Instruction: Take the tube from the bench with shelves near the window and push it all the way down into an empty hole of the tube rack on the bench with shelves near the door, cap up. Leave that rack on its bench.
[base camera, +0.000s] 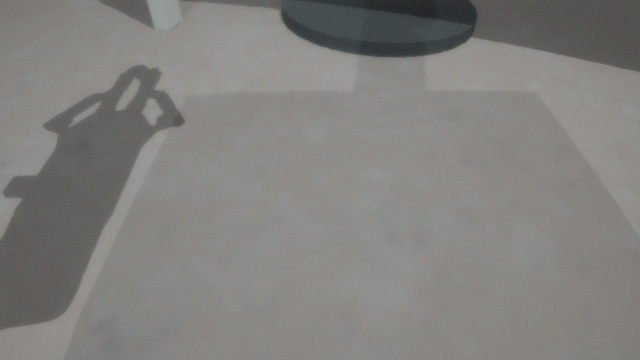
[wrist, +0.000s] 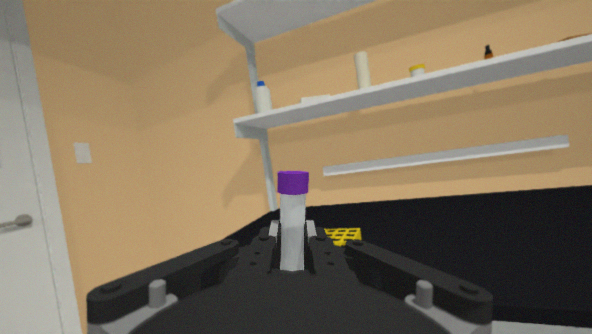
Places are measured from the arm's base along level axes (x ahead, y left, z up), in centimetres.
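Pixels of known places: gripper, fingertip midpoint: (wrist: 292, 233).
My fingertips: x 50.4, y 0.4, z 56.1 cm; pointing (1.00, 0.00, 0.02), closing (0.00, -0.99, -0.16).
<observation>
Behind a point stands the place of what it marks.
My gripper (wrist: 292, 233) {z 56.1, x 50.4, y 0.4 cm} is shut on the tube (wrist: 292, 220) {z 57.5, x 48.6, y 0.2 cm}, a whitish clear tube with a purple cap. The tube stands upright between the fingertips, cap up, in the wrist view. The yellow tube rack (wrist: 344, 235) {z 44.0, x 83.1, y -8.8 cm} stands on the black bench top (wrist: 450, 240) {z 36.6, x 90.0, y -35.2 cm}, beyond the fingers and a little to the right. The right finger hides the rack's lower part, and its holes are too small to tell which are empty. The tube and the rack do not show in the base view, where the gripper's shadow falls on the floor.
Shelves (wrist: 415, 80) {z 80.8, x 109.4, y -42.8 cm} with bottles and jars hang above the bench, and a rail (wrist: 445, 156) {z 53.7, x 130.4, y -62.7 cm} runs along the wall. A door (wrist: 30, 240) {z 43.4, x 139.5, y 120.0 cm} is at the far left. In the base view, a dark round base (base camera: 380, 30) {z -36.6, x 81.7, y -13.8 cm} and a pale leg (base camera: 165, 14) {z -35.9, x 92.2, y 32.5 cm} stand on the floor ahead.
</observation>
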